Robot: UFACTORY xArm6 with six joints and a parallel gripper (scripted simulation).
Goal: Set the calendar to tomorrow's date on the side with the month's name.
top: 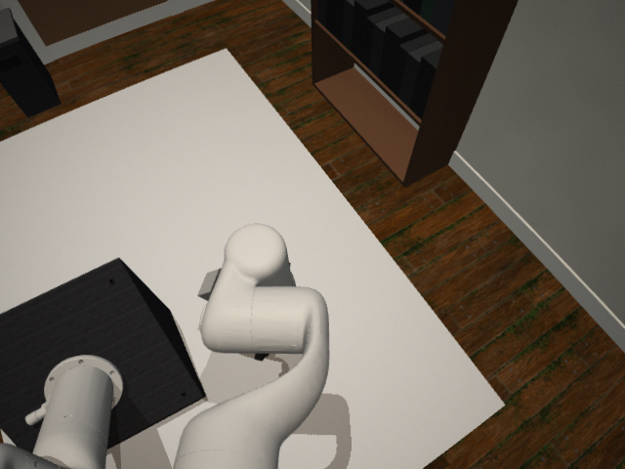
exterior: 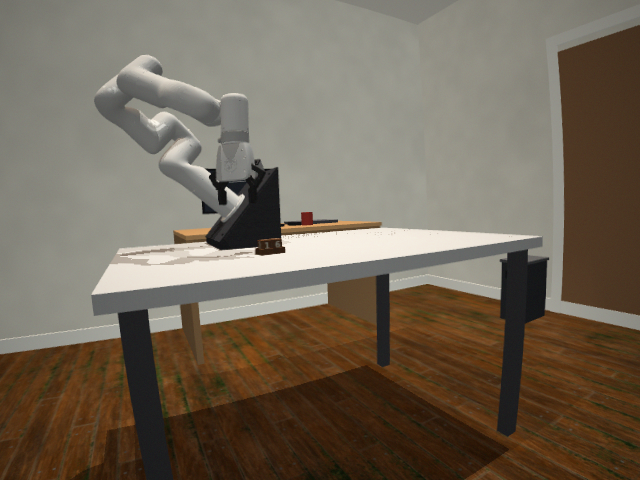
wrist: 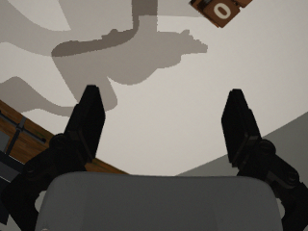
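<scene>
The brown tray is 14 cm below my hand, 8 cm to the left of it and 1 cm ahead of it.
</scene>
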